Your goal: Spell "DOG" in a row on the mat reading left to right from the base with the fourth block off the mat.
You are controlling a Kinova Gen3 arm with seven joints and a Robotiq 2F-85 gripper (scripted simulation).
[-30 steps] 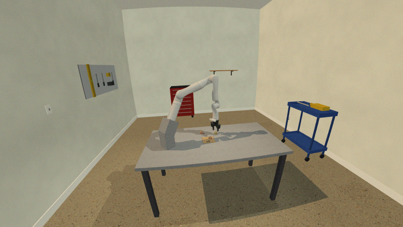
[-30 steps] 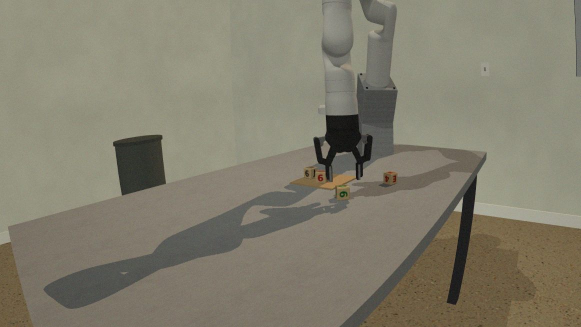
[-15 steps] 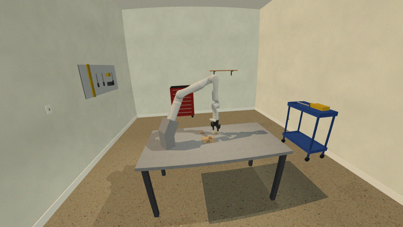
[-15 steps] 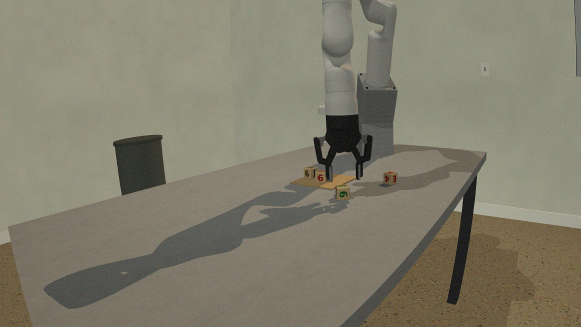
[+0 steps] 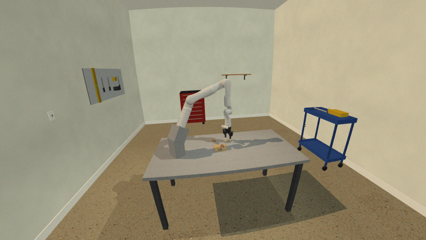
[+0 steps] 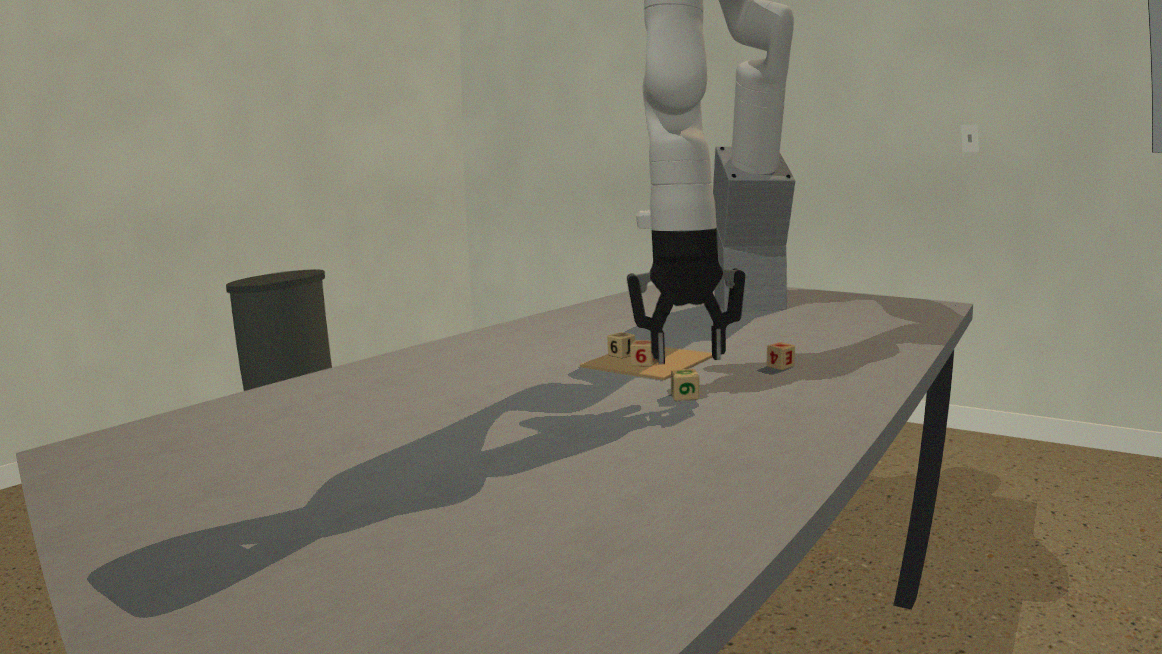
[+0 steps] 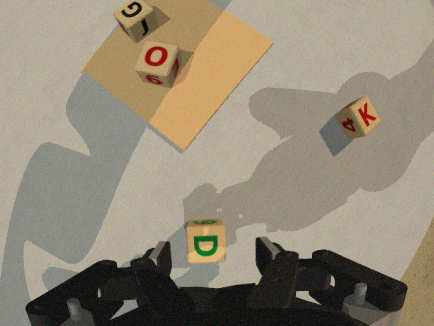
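My gripper is now 40 mm above the D block. The rest, counted from my hand: O block 140 mm to the right, 80 mm behind, 40 mm below; then tan mat 150 mm to the right, 100 mm behind, 60 mm below; then G block 190 mm to the right, 90 mm behind, 40 mm below.
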